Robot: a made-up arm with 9 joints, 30 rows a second.
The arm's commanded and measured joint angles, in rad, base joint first. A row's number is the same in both.
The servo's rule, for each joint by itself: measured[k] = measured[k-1] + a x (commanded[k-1-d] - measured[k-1]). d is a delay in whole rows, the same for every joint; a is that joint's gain. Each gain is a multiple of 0.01, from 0.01 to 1. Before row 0 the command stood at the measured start. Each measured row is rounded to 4 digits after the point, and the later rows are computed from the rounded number. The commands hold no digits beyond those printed.
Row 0, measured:
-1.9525 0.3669 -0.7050 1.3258 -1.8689 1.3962 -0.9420 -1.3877 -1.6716
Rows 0 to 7, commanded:
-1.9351 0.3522 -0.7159 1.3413 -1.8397 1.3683 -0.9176 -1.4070 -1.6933
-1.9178 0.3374 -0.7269 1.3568 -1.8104 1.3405 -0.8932 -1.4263 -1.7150
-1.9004 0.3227 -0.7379 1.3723 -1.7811 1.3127 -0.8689 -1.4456 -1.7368
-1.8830 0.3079 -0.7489 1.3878 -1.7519 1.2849 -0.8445 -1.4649 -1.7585
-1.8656 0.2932 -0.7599 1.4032 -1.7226 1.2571 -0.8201 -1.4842 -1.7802
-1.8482 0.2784 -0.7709 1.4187 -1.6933 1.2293 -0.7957 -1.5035 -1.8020
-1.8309 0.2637 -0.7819 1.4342 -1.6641 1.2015 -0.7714 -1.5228 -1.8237
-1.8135 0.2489 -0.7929 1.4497 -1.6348 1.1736 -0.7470 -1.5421 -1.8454
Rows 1 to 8, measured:
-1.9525 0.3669 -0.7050 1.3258 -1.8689 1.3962 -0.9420 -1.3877 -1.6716
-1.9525 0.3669 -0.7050 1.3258 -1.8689 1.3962 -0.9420 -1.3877 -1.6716
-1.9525 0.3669 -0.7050 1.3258 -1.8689 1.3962 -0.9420 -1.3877 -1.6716
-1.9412 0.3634 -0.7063 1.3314 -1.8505 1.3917 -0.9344 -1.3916 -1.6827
-1.9260 0.3572 -0.7088 1.3405 -1.8252 1.3835 -0.9216 -1.3985 -1.6992
-1.9094 0.3489 -0.7123 1.3519 -1.7974 1.3722 -0.9053 -1.4079 -1.7184
-1.8922 0.3391 -0.7167 1.3648 -1.7687 1.3582 -0.8865 -1.4193 -1.7389
-1.8749 0.3281 -0.7219 1.3786 -1.7397 1.3420 -0.8659 -1.4323 -1.7600
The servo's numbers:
d 3
a 0.65 0.24 0.12 0.36 0.63 0.16 0.31 0.20 0.51

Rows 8 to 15, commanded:
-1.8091 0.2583 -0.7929 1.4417 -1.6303 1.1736 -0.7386 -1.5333 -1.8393
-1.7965 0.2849 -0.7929 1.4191 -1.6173 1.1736 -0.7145 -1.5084 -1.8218
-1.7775 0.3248 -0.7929 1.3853 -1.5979 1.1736 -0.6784 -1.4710 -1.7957
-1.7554 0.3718 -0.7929 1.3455 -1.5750 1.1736 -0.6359 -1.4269 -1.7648
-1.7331 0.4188 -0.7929 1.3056 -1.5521 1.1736 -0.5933 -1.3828 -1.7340
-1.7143 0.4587 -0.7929 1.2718 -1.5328 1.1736 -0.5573 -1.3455 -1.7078
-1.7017 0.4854 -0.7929 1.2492 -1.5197 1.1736 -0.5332 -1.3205 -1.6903
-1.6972 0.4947 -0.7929 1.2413 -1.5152 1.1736 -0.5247 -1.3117 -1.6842
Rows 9 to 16, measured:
-1.8575 0.3162 -0.7278 1.3930 -1.7105 1.3240 -0.8441 -1.4465 -1.7814
-1.8402 0.3036 -0.7343 1.4078 -1.6813 1.3044 -0.8216 -1.4618 -1.8030
-1.8228 0.2905 -0.7413 1.4229 -1.6520 1.2835 -0.7985 -1.4779 -1.8246
-1.8139 0.2828 -0.7475 1.4297 -1.6383 1.2659 -0.7799 -1.4890 -1.8321
-1.8026 0.2833 -0.7529 1.4259 -1.6251 1.2511 -0.7596 -1.4929 -1.8268
-1.7863 0.2933 -0.7577 1.4113 -1.6080 1.2387 -0.7344 -1.4885 -1.8109
-1.7662 0.3121 -0.7619 1.3876 -1.5872 1.2283 -0.7039 -1.4762 -1.7874
-1.7447 0.3377 -0.7656 1.3581 -1.5651 1.2195 -0.6696 -1.4575 -1.7602

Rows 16 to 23, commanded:
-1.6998 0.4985 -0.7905 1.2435 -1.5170 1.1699 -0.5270 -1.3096 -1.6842
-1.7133 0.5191 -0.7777 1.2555 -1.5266 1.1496 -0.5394 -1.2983 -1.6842
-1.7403 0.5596 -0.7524 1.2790 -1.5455 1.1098 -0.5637 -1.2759 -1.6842
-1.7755 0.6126 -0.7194 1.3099 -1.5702 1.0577 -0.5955 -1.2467 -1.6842
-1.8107 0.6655 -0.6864 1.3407 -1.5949 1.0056 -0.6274 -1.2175 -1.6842
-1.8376 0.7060 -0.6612 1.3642 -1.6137 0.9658 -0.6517 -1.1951 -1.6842
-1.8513 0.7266 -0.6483 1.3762 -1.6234 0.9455 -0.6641 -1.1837 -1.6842
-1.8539 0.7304 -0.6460 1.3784 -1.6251 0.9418 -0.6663 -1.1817 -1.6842
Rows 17 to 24, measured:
-1.7249 0.3667 -0.7689 1.3270 -1.5448 1.2122 -0.6348 -1.4351 -1.7335
-1.7098 0.3952 -0.7718 1.2990 -1.5290 1.2060 -0.6033 -1.4122 -1.7115
-1.7016 0.4191 -0.7743 1.2782 -1.5203 1.2008 -0.5789 -1.3921 -1.6976
-1.7004 0.4382 -0.7762 1.2657 -1.5182 1.1959 -0.5628 -1.3756 -1.6908
-1.7088 0.4576 -0.7764 1.2620 -1.5235 1.1885 -0.5555 -1.3601 -1.6874
-1.7293 0.4821 -0.7735 1.2681 -1.5374 1.1759 -0.5580 -1.3433 -1.6858
-1.7593 0.5134 -0.7670 1.2831 -1.5581 1.1570 -0.5696 -1.3240 -1.6850
-1.7927 0.5499 -0.7573 1.3038 -1.5813 1.1328 -0.5875 -1.3027 -1.6846

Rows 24 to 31, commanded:
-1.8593 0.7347 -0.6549 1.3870 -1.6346 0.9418 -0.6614 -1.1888 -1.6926
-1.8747 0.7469 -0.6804 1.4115 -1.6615 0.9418 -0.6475 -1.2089 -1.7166
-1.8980 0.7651 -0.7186 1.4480 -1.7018 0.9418 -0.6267 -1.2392 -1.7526
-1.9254 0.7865 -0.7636 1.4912 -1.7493 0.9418 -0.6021 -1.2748 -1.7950
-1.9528 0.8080 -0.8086 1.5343 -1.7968 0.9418 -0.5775 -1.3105 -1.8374
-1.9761 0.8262 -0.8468 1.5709 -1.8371 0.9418 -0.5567 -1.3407 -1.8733
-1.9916 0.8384 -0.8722 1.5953 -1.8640 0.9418 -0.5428 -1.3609 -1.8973
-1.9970 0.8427 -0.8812 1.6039 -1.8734 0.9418 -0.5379 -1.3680 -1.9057
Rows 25 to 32, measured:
-1.8219 0.5874 -0.7458 1.3255 -1.6017 1.1061 -0.6074 -1.2812 -1.6844
-1.8410 0.6208 -0.7341 1.3438 -1.6154 1.0804 -0.6250 -1.2617 -1.6843
-1.8494 0.6471 -0.7235 1.3563 -1.6215 1.0582 -0.6378 -1.2457 -1.6842
-1.8558 0.6681 -0.7153 1.3674 -1.6298 1.0396 -0.6451 -1.2343 -1.6885
-1.8681 0.6870 -0.7111 1.3833 -1.6498 1.0240 -0.6458 -1.2292 -1.7028
-1.8875 0.7057 -0.7120 1.4066 -1.6826 1.0108 -0.6399 -1.2312 -1.7282
-1.9121 0.7251 -0.7182 1.4371 -1.7246 0.9998 -0.6282 -1.2399 -1.7623
-1.9386 0.7450 -0.7290 1.4721 -1.7701 0.9905 -0.6125 -1.2540 -1.8006

